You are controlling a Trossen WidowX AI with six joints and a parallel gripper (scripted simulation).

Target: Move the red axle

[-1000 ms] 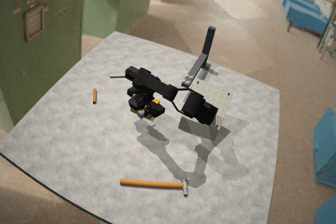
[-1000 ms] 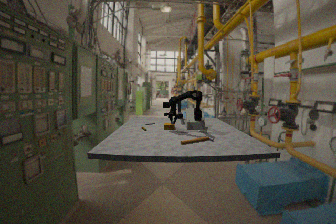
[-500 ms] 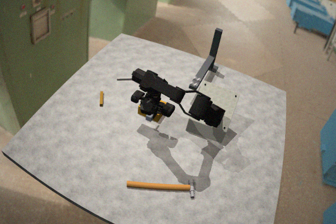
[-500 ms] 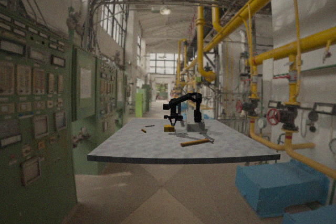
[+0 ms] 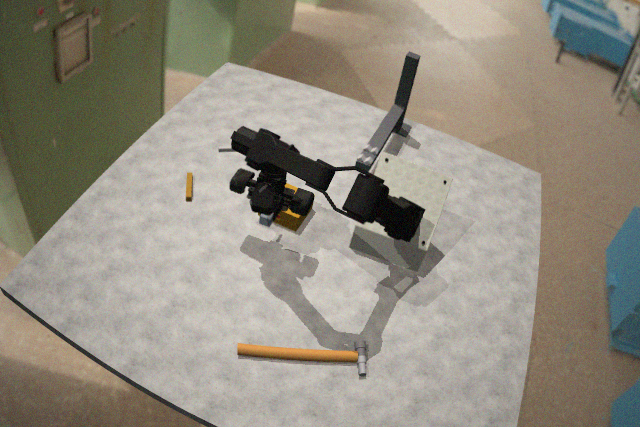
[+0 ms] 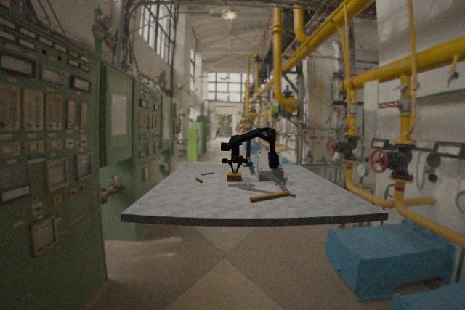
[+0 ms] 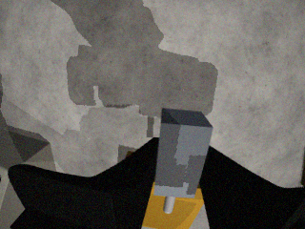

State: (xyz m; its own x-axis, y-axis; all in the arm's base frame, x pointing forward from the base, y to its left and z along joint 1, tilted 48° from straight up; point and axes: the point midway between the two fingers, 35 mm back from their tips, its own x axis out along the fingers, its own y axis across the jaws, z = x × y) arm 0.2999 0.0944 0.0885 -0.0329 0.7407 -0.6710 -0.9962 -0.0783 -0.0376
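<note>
Now: the beam 12 cm to the right of my gripper tip and 6 cm below it. Round my gripper tip: short orange stick: 27 cm ahead, 6 cm to the right, 8 cm below; then block: 2 cm to the right, 1 cm above.
</note>
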